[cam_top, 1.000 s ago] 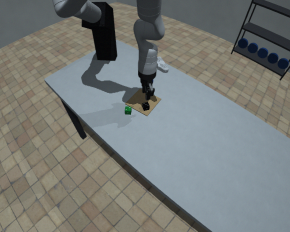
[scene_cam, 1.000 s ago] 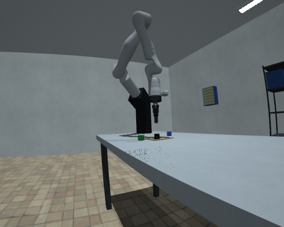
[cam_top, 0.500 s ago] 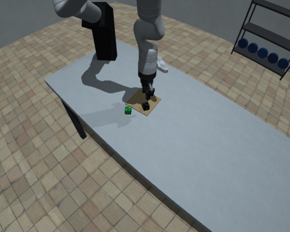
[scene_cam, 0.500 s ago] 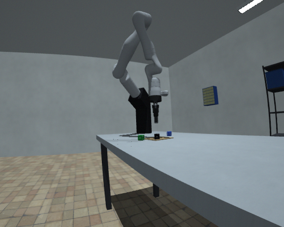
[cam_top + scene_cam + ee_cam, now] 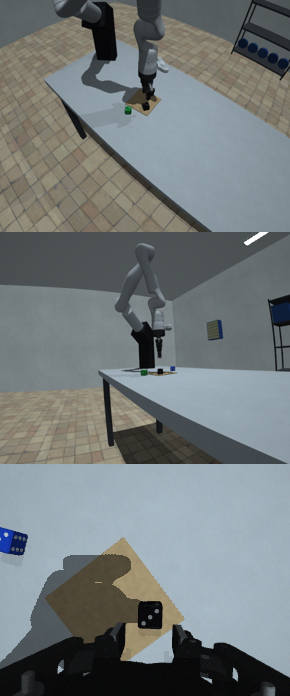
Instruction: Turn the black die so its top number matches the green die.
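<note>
Now: the black die 90 mm below my hand. The rest, counted from my hand: tan mat (110 mm below, 40 mm to the left, 30 mm behind); blue die (200 mm to the left, 100 mm below, 60 mm behind); green die (100 mm below, 70 mm behind, 60 mm to the right).
</note>
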